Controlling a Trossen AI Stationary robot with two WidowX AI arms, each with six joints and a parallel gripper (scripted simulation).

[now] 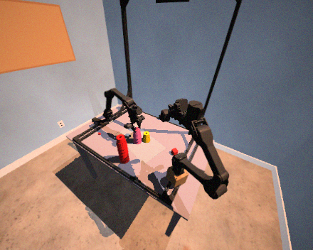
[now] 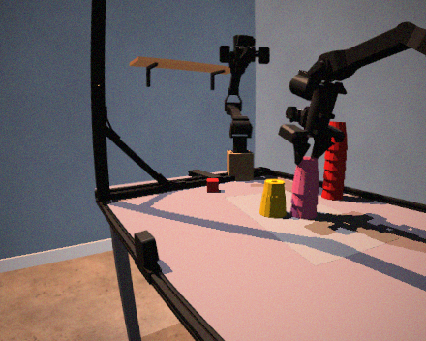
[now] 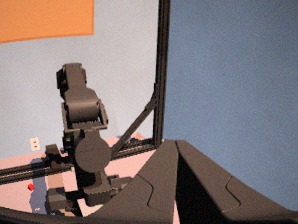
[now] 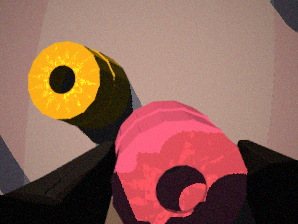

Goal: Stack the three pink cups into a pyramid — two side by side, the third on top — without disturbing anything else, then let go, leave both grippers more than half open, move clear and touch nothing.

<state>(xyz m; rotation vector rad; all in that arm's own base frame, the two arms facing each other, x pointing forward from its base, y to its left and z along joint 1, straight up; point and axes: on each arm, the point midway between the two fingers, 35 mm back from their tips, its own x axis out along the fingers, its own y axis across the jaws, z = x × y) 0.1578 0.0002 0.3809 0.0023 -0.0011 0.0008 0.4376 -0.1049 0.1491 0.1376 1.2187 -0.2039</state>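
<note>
The pale mat is 17 cm below my right hand and 2 cm behind it. Round my right hand: red block 32 cm to the left, 15 cm below, 14 cm behind; then yellow cup 11 cm below, 7 cm behind, 4 cm to the left.
</note>
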